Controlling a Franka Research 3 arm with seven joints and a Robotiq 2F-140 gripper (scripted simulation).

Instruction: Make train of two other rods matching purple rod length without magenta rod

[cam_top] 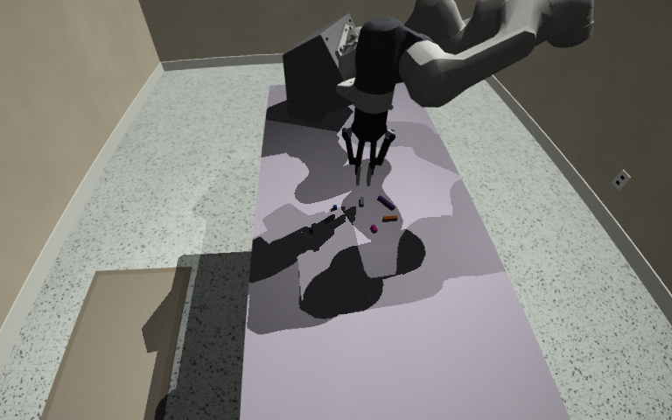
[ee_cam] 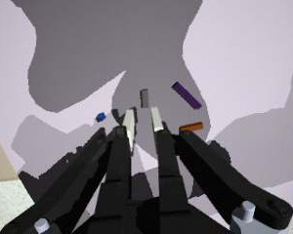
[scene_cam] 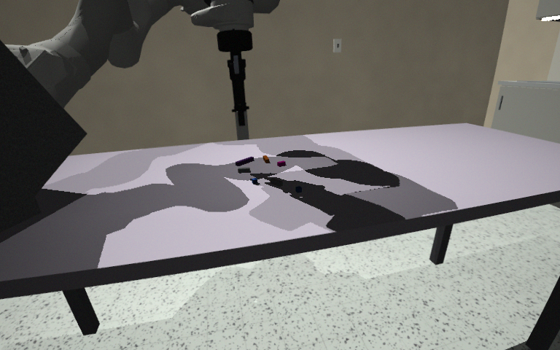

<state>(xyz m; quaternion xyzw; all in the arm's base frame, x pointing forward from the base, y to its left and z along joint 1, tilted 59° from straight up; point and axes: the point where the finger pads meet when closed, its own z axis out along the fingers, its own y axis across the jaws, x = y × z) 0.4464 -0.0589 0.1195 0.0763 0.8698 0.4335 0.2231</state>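
The magenta rod lies 9 cm ahead of my hand, 4 cm to the left of it and 12 cm below it. From my hand the other things lie so: purple rod (1 cm behind, 8 cm to the left, 12 cm below); orange rod (5 cm ahead, 9 cm to the left, 12 cm below).
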